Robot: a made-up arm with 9 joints. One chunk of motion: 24 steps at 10 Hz.
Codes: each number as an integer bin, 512 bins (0 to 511) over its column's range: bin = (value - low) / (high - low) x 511, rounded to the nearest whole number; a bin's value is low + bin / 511 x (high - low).
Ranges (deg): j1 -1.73..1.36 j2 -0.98..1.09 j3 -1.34..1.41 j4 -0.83..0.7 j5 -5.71..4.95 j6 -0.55..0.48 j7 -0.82..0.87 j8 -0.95..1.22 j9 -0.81..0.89
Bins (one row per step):
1: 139 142 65 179 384 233 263 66 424
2: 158 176 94 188 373 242 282 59 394
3: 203 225 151 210 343 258 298 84 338
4: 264 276 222 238 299 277 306 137 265
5: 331 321 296 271 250 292 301 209 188
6: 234 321 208 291 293 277 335 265 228
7: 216 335 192 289 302 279 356 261 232
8: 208 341 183 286 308 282 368 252 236
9: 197 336 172 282 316 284 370 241 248
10: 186 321 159 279 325 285 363 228 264
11: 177 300 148 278 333 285 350 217 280
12: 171 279 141 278 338 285 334 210 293
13: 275 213 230 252 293 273 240 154 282
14: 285 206 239 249 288 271 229 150 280
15: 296 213 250 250 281 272 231 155 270
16: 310 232 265 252 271 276 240 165 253
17: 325 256 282 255 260 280 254 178 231
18: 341 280 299 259 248 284 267 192 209
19: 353 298 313 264 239 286 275 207 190
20: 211 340 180 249 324 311 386 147 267
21: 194 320 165 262 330 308 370 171 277
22: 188 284 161 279 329 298 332 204 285
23: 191 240 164 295 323 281 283 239 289
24: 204 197 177 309 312 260 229 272 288
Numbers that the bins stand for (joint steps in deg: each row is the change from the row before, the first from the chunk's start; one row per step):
1: -0.889 -0.405 -0.990 -0.294 2.301 -0.080 0.050 -0.670 0.601
2: -0.775 -0.267 -0.834 -0.267 2.071 -0.062 0.113 -0.699 0.501
3: -0.502 -0.069 -0.527 -0.201 1.445 -0.030 0.166 -0.593 0.314
4: -0.134 0.138 -0.145 -0.117 0.527 0.008 0.192 -0.368 0.072
5: 0.272 0.320 0.253 -0.019 -0.495 0.039 0.175 -0.062 -0.185
6: -0.315 0.320 -0.221 0.041 0.402 0.008 0.288 0.175 -0.051
7: -0.424 0.377 -0.307 0.035 0.590 0.012 0.357 0.158 -0.038
8: -0.472 0.401 -0.355 0.026 0.715 0.018 0.397 0.120 -0.025
9: -0.539 0.381 -0.414 0.014 0.882 0.022 0.404 0.073 0.015
10: -0.605 0.320 -0.484 0.005 1.070 0.024 0.381 0.018 0.068
11: -0.660 0.235 -0.544 0.002 1.237 0.024 0.338 -0.028 0.122
12: -0.696 0.150 -0.581 0.002 1.341 0.024 0.285 -0.058 0.165
13: -0.067 -0.117 -0.102 -0.075 0.402 0.000 -0.026 -0.296 0.128
14: -0.007 -0.146 -0.054 -0.084 0.298 -0.004 -0.063 -0.313 0.122
15: 0.060 -0.117 0.005 -0.081 0.152 -0.002 -0.056 -0.292 0.088
16: 0.145 -0.040 0.086 -0.075 -0.057 0.006 -0.026 -0.249 0.032
17: 0.235 0.057 0.178 -0.066 -0.286 0.014 0.020 -0.194 -0.042
18: 0.332 0.154 0.269 -0.055 -0.536 0.022 0.063 -0.135 -0.115
19: 0.405 0.227 0.344 -0.040 -0.724 0.026 0.089 -0.071 -0.178
20: -0.454 0.397 -0.371 -0.084 1.049 0.077 0.457 -0.326 0.078
21: -0.557 0.316 -0.452 -0.046 1.174 0.071 0.404 -0.224 0.112
22: -0.593 0.170 -0.474 0.005 1.153 0.051 0.278 -0.084 0.138
23: -0.575 -0.008 -0.457 0.053 1.028 0.016 0.116 0.065 0.151
24: -0.496 -0.182 -0.387 0.095 0.799 -0.026 -0.063 0.205 0.148

